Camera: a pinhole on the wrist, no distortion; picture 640 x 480 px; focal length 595.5 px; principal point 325.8 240.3 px. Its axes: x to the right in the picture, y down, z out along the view. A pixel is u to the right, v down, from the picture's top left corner.
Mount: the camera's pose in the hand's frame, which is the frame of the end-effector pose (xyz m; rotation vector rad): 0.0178 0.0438 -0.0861 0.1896 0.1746 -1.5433
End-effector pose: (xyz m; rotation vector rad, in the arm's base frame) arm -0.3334 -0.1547 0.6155 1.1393 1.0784 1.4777
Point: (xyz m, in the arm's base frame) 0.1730 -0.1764 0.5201
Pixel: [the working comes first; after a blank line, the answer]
In the camera's frame: 0.0769 -0.1100 0.5985

402 131
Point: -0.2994 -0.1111 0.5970
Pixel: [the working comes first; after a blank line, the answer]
In the camera's frame: 0.0451 0.0184 0.1339

526 322
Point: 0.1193 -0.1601 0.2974
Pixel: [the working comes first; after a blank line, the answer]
In the camera's frame: 0.3027 -0.1249 0.5589

outside the picture
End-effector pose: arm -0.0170 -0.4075 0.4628 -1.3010 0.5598 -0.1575
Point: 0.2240 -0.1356 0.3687
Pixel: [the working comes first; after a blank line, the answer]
In the camera's frame: -0.1655 0.1106 0.3926

75 408
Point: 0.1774 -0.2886 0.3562
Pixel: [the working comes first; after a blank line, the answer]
In the camera's frame: -0.1080 0.1357 0.2450

outside the picture
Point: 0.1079 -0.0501 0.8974
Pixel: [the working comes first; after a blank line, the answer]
In the camera's frame: 0.2435 -0.1915 0.5971

569 49
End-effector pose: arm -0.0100 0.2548 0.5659 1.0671 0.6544 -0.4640
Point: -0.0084 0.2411 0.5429
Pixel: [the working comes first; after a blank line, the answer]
In the camera's frame: 0.0406 -0.0004 0.1036

559 238
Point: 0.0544 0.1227 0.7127
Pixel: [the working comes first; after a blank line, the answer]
In the camera's frame: -0.0998 -0.0636 0.2555

93 92
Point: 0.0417 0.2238 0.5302
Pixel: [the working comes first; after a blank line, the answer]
In the camera's frame: 0.0197 0.0459 0.1236

421 461
